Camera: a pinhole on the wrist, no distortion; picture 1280 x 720 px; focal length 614.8 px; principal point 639.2 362.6 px. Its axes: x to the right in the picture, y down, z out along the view. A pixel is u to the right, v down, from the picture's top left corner.
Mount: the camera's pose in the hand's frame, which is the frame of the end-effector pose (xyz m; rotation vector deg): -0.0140 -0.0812 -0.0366 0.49 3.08 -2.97
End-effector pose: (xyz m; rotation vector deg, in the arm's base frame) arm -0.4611 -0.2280 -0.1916 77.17 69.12 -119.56
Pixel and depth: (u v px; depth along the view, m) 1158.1 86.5 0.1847
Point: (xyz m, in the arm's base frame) -0.7266 -0.2249 -0.2167
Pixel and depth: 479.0 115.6 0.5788
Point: -0.9087 -0.5206 0.1721
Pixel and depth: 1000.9 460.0 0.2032
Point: -0.6438 -0.3115 -0.2407
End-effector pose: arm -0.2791 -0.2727 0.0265 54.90 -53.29 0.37
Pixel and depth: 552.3 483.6 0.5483
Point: -0.6722 -0.5974 0.1260
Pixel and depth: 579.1 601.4 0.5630
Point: -0.7061 -0.5522 0.2250
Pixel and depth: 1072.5 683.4 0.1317
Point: -0.2768 -0.3811 0.0952
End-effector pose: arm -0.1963 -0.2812 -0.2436 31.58 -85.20 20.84
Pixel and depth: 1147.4 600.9 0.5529
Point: -0.6319 -0.5184 0.2462
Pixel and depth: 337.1 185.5 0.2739
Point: -0.3223 -0.5305 -0.4001
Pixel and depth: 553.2 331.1 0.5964
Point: -0.6071 -0.6799 -0.3258
